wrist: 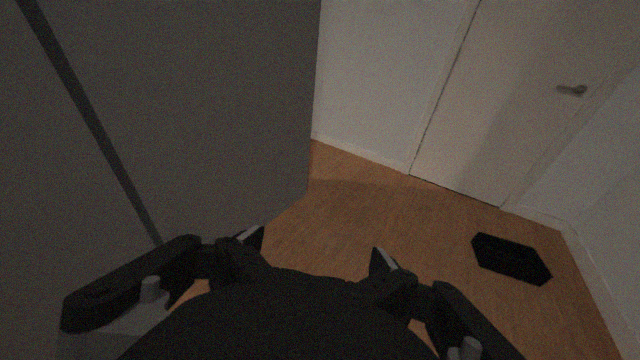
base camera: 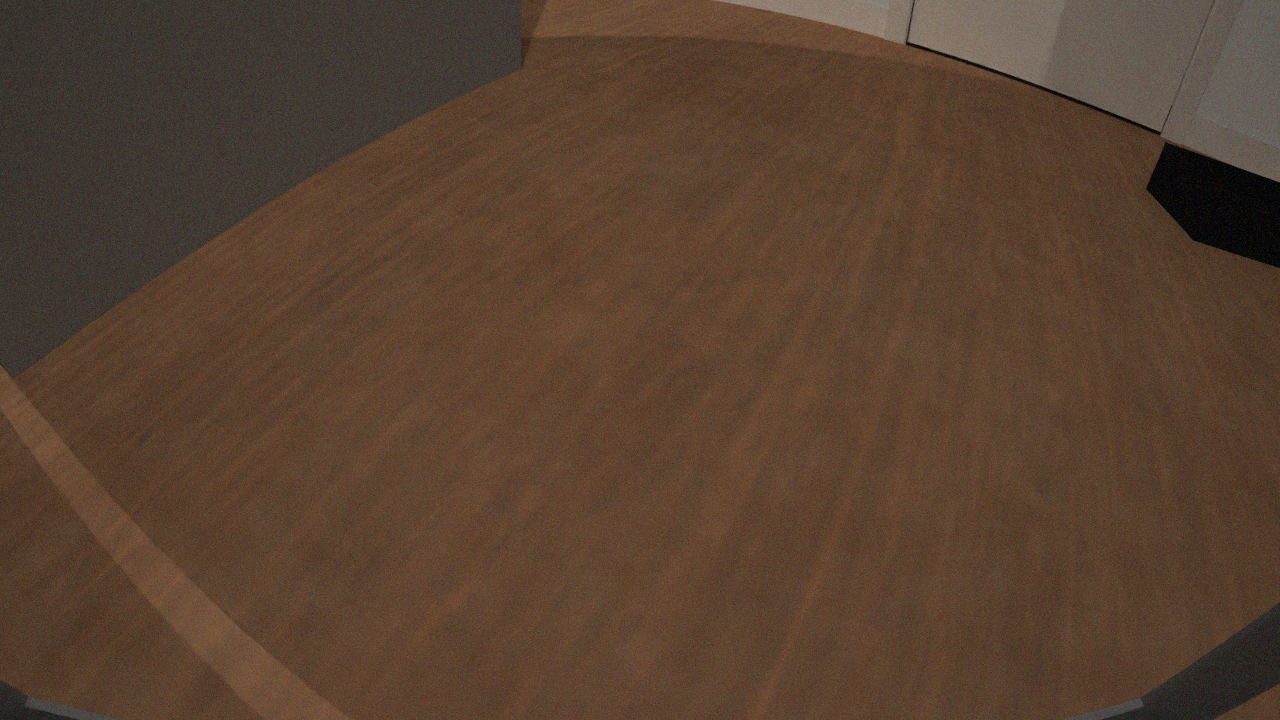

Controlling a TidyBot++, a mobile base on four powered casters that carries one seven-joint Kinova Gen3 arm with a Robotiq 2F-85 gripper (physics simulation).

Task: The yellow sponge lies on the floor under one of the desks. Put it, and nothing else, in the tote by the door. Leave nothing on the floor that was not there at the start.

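Note:
My gripper is open, with no object between its fingers, in the lower part of the wrist view. A black box-like shape, which looks like the tote, stands on the floor near the door. It is at the right in the wrist view and is cut off by the right edge of the base camera view. It is too dark to tell what is inside it. The yellow sponge does not show in either view.
A large grey upright panel stands close on the left. Wood floor stretches from it towards the door. A pale wall runs along the right side. A light strip crosses the floor at the lower left.

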